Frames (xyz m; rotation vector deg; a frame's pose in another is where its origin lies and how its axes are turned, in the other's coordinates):
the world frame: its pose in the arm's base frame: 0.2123 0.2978 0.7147 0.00 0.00 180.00
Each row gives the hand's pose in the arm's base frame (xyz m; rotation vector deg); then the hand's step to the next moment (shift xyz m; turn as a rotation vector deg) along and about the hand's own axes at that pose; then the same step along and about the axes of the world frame.
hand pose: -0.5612 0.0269 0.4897 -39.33 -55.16 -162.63
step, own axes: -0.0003 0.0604 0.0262 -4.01 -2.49 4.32
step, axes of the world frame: -0.0227 0.0329 0.0523 -4.79 -4.24 -0.09
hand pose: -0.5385 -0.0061 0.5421 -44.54 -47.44 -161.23
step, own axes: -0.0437 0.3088 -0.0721 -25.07 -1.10 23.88
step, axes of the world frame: -0.0793 0.3013 0.0734 -32.00 -12.62 4.08
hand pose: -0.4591 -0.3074 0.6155 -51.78 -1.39 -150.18
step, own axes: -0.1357 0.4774 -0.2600 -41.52 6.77 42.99
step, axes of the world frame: -0.1101 0.4344 -0.3363 -58.01 -13.35 8.61
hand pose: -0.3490 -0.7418 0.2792 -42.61 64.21 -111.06
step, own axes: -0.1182 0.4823 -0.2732 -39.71 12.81 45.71
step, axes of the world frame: -0.0072 -0.0642 -0.5631 -61.10 -8.68 4.64
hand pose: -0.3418 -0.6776 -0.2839 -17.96 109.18 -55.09
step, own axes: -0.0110 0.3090 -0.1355 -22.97 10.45 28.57
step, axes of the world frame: 0.0545 -0.2763 -0.1862 -37.65 -5.97 -0.06
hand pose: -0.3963 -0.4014 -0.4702 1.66 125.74 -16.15
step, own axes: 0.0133 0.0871 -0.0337 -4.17 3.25 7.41
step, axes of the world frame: 0.0239 -0.0909 -0.0080 -8.76 -1.93 -1.54
